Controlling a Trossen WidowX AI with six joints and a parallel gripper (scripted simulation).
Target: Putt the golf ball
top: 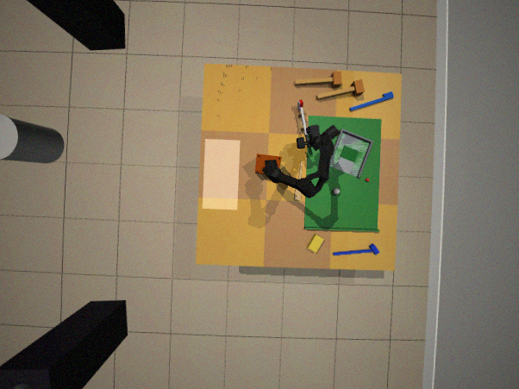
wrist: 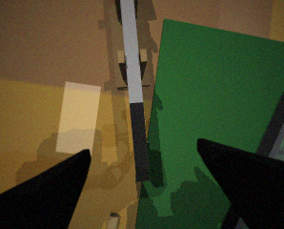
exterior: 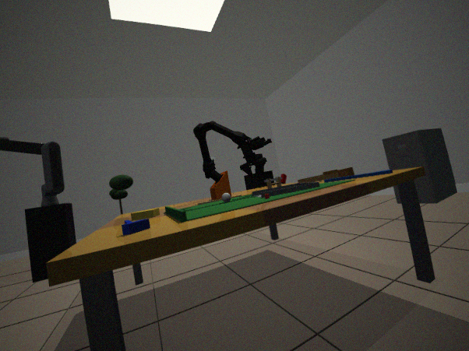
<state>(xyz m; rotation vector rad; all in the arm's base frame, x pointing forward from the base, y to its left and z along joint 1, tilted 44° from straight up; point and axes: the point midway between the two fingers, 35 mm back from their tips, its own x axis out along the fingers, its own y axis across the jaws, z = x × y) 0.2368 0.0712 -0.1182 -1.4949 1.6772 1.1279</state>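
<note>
The red putter lies 11 cm to the left of my gripper tip, 4 cm below it and 2 cm behind it. Round my gripper tip: small red cube: 39 cm ahead, 26 cm to the right, 8 cm below; green mat: 24 cm ahead, 21 cm to the right, 9 cm below; white golf ball: 32 cm to the right, 18 cm ahead, 7 cm below.
</note>
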